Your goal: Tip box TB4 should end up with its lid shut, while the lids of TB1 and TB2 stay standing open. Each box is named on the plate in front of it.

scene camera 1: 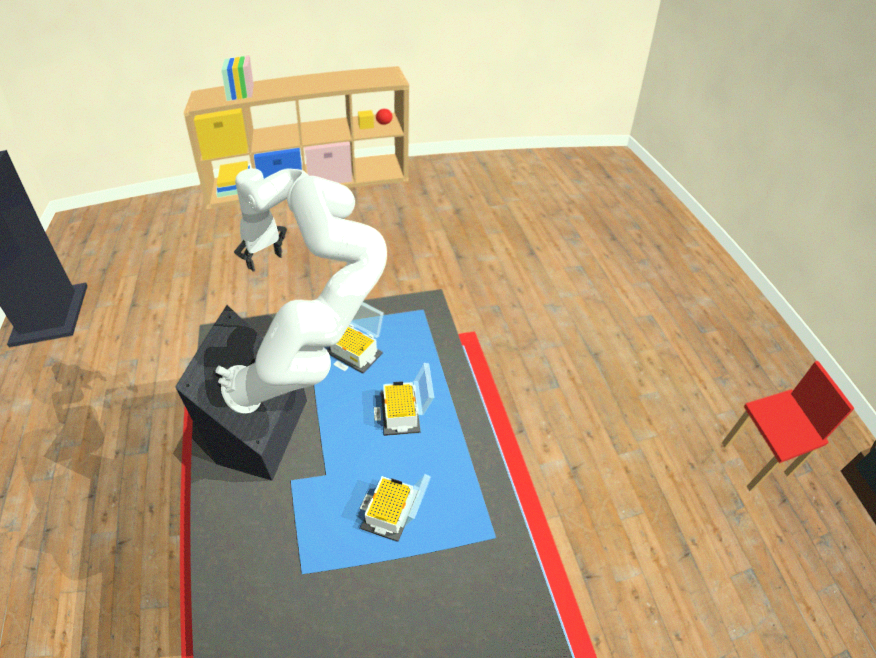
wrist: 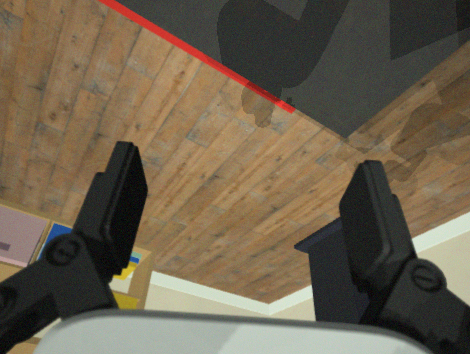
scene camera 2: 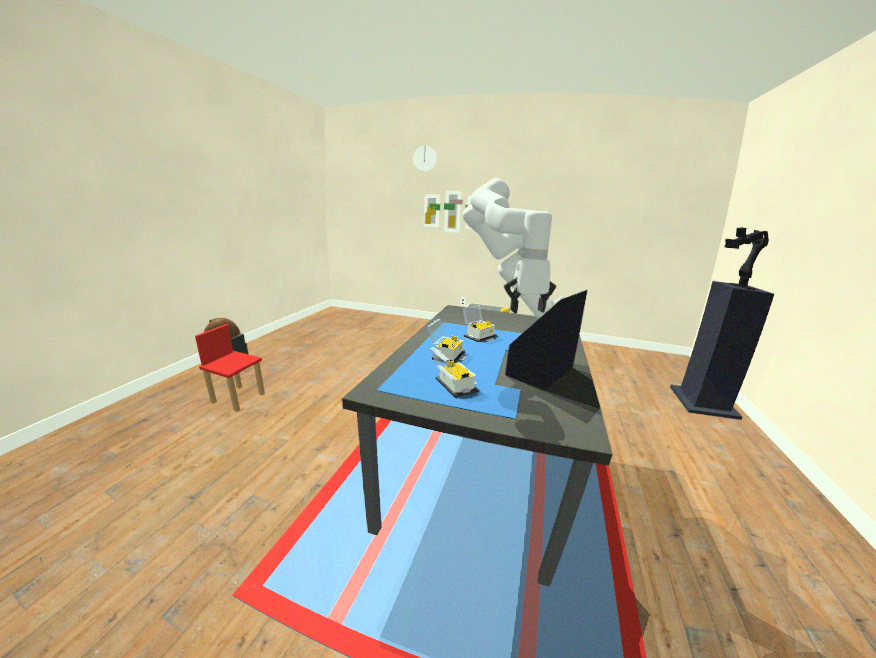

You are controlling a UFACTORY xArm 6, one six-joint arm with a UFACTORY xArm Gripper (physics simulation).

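Seen in the pictures: gripper, fingertip midpoint: [scene camera 1: 265, 262] [wrist: 246, 174] [scene camera 2: 527, 311]; arm's base, origin of the base link: [scene camera 1: 241, 389] [scene camera 2: 550, 316].
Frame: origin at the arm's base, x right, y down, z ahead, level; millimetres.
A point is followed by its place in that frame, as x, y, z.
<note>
Three white tip boxes with yellow tips stand on the blue mat [scene camera 1: 339, 545] {366, 236, 175} [scene camera 2: 410, 389] {-364, 236, 474}: a far box [scene camera 1: 354, 346] [scene camera 2: 480, 330] {226, 180, 317}, a middle box [scene camera 1: 400, 405] {5, 179, 417} [scene camera 2: 448, 347] {-57, 179, 413} and a near box [scene camera 1: 388, 505] [scene camera 2: 456, 377]. In scene camera 1, the clear far lid [scene camera 1: 371, 320] {-303, 136, 391}, middle lid [scene camera 1: 424, 389] {-8, 141, 489} and near lid [scene camera 1: 419, 497] {342, 92, 390} all stand open. The name plates are too small to read, so I cannot tell which box is TB4, TB1 or TB2. My gripper [scene camera 1: 264, 261] {-365, -108, 99} [scene camera 2: 528, 309] {-365, -108, 99} [wrist: 246, 174] {-365, -108, 99} is open and empty, high up beyond the table's far end, away from the boxes.
The black angular robot stand [scene camera 1: 244, 456] {115, 135, -30} [scene camera 2: 541, 347] {-179, 72, 29} is beside the mat on the dark table [scene camera 1: 439, 602] {569, 239, 384} [scene camera 2: 481, 429] {-513, 239, 185}. My arm passes over the area by the far box and partly covers it in scene camera 1. A dark pedestal [scene camera 1: 31, 276] [scene camera 2: 729, 347] stands apart from the table.
</note>
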